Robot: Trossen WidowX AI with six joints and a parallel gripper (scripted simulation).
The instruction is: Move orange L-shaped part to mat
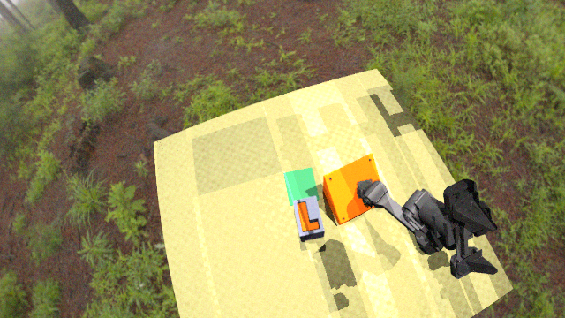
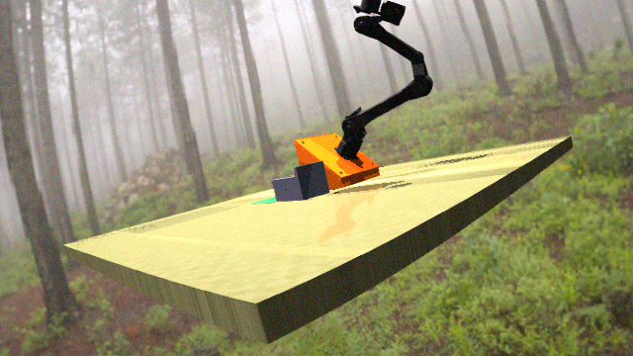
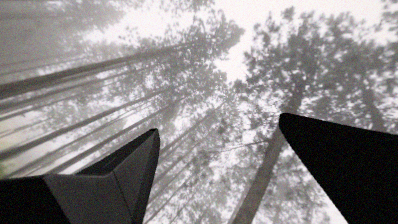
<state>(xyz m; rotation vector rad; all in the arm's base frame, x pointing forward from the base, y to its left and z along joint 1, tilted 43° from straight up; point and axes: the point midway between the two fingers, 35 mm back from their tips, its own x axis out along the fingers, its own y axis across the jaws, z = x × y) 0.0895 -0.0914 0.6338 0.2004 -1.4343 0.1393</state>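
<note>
Now: the orange L-shaped part 24 cm ahead of my gripper tip, 32 cm to the right of it and 61 cm below it. Also, from my gripper tip: green mat: 23 cm ahead, 49 cm to the right, 67 cm below.
</note>
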